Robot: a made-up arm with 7 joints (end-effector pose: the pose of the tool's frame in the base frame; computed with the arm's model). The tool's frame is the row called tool. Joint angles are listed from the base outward.
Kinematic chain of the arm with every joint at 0, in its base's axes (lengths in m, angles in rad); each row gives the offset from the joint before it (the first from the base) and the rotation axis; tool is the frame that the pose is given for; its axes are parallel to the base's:
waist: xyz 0 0.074 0 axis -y
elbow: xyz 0 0.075 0 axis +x
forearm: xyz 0 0 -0.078 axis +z
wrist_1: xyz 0 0 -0.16 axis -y
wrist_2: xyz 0 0 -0.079 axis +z
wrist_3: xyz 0 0 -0.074 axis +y
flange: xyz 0 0 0 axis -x
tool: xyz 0 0 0
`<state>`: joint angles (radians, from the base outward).
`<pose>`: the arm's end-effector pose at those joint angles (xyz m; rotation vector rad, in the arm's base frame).
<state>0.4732 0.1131 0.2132 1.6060 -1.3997 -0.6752 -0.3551</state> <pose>0.2367 0.2074 -0.1344 1.5708 -2.2583 -0.9980</pose>
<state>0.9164 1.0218 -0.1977 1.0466 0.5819 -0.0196 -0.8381</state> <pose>0.2269 0.4038 -0.0104 1.1582 -1.8544 0.9233</pose>
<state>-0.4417 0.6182 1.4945 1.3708 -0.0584 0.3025 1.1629</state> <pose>-0.0461 0.4264 -0.1243 0.3972 -1.0447 0.0837</pose>
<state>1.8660 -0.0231 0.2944 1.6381 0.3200 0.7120 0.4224</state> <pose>0.1763 0.1880 0.2063 -0.7019 -2.8155 -0.4720</pose>
